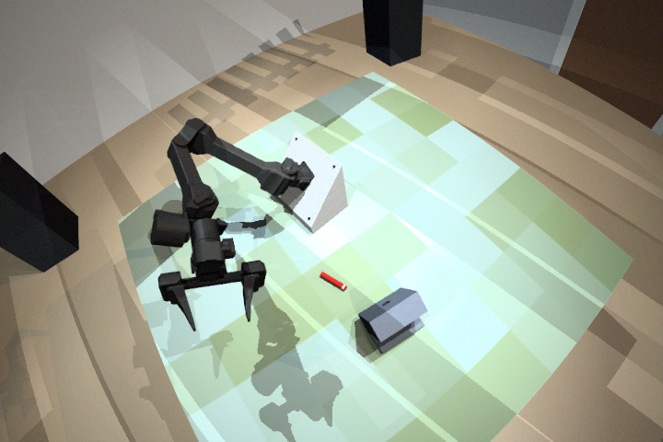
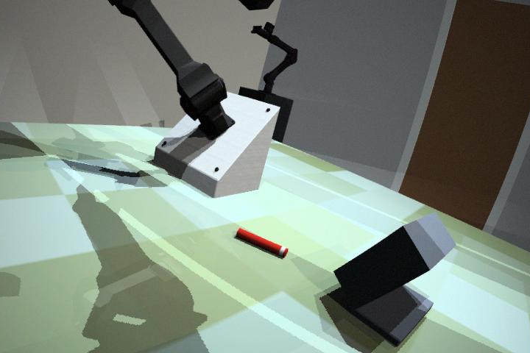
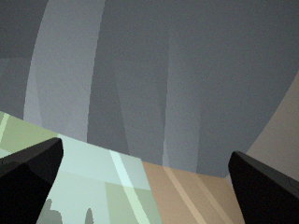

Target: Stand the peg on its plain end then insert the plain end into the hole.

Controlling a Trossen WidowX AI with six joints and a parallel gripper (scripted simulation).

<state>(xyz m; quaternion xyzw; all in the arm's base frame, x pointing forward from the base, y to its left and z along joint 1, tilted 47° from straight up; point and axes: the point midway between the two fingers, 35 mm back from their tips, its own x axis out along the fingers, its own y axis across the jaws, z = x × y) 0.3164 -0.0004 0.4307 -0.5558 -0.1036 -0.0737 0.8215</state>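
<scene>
My gripper tip is 340 mm above the peg, 240 mm to the right of it and 100 mm past it. The rest, counted from my gripper tip: sloped panel (300 mm to the left, 280 mm below, 60 mm ahead); then flat foot (350 mm below, 300 mm to the left, 80 mm ahead).
</scene>
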